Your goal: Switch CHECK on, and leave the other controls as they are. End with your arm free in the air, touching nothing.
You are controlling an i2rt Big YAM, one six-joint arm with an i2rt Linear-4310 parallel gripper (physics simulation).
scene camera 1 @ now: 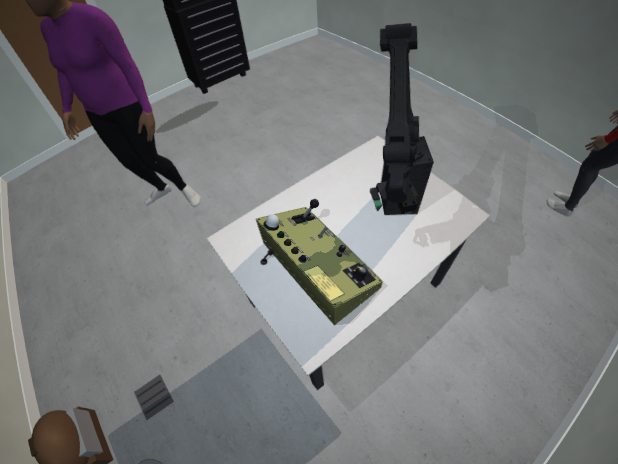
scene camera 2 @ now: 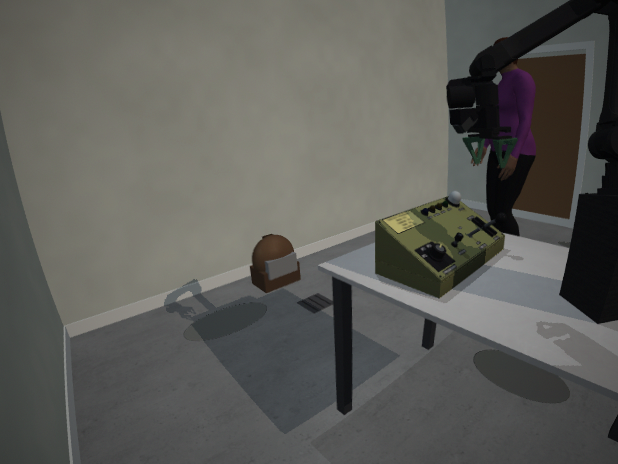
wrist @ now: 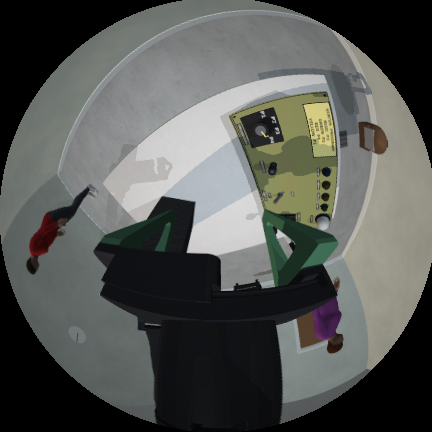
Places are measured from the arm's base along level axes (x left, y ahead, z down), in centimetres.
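Pixels of known places: gripper, between the fingertips: (scene camera 1: 390, 206) (scene camera 2: 489, 165) (wrist: 218, 214).
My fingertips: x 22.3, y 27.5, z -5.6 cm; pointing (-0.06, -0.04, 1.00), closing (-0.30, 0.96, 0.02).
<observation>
Ahead of a thing's pixels: the offset from my fingertips to its top centre. "spot": to the spot under its first point. Level surfaces: height alone.
The olive control box (scene camera 1: 326, 260) (scene camera 2: 400, 262) (wrist: 300, 155) stands on the table. Its face holds a rotary knob @[dx +4.2, dy +12.7, dz +24.4 cm] (scene camera 1: 360, 272) (scene camera 2: 438, 250) (wrist: 260, 131) pointing toward P4, a short black switch @[dx -7.6, dy +14.6, dz +23.7 cm] (scene camera 1: 341, 249) (scene camera 2: 458, 238) (wrist: 272, 168), a thin grey toggle @[dx -19.7, dy +15.2, dz +24.5 cm] (scene camera 1: 325, 233) (wrist: 278, 198) and a ball-topped lever @[dx -32.3, dy +12.1, dz +21.1 cm] (scene camera 1: 314, 203) (scene camera 2: 501, 218). The small labels are unreadable, so I cannot tell which control is CHECK. My gripper (scene camera 2: 490, 166) (wrist: 218, 214) is open and empty, high above the table and apart from the box. In the wrist view its right finger hides part of the lever.
Dark buttons @[spot: dx -16.8, dy +31.2, dz +21.2 cm] (scene camera 1: 291, 246) (wrist: 326, 185) and a white dome @[spot: dx -28.4, dy +33.2, dz +17.3 cm] (scene camera 1: 272, 222) (scene camera 2: 454, 198) (wrist: 323, 222) line the box's far edge. A small ball-ended crank @[spot: dx -26.0, dy +41.7, dz +36.9 cm] (scene camera 1: 264, 261) sticks out at its side. The white table @[dz +37.6 cm] (scene camera 1: 295, 340) (scene camera 2: 500, 317) carries the arm's black base (scene camera 1: 422, 175) (scene camera 2: 592, 260).
</observation>
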